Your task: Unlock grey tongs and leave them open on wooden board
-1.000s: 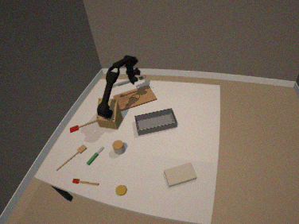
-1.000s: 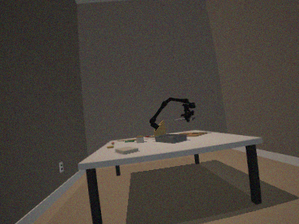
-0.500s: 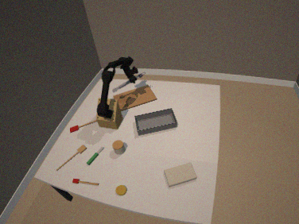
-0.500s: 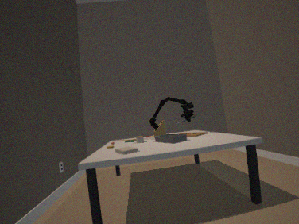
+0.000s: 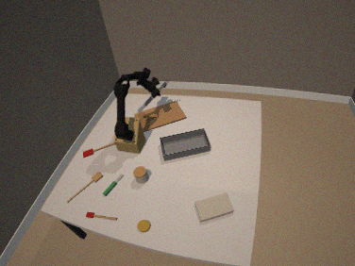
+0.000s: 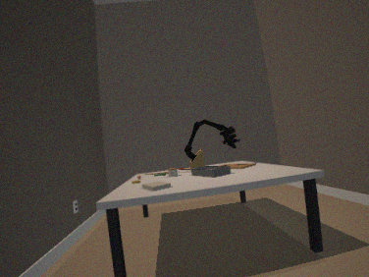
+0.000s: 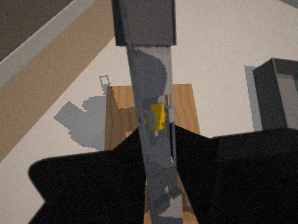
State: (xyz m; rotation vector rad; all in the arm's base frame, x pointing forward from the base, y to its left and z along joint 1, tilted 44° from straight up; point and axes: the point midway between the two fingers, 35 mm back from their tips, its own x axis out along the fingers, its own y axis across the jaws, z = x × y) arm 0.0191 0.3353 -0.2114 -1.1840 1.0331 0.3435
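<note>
Right now the yellow lock piece is 5 cm above my gripper tip. From my gripper tip the other things lie so: red-headed spatula (32 cm behind, 51 cm to the right, 17 cm below); then grey roasting tin (29 cm ahead, 29 cm to the right, 15 cm below); then wooden board (2 cm behind, 4 cm to the right, 17 cm below).
</note>
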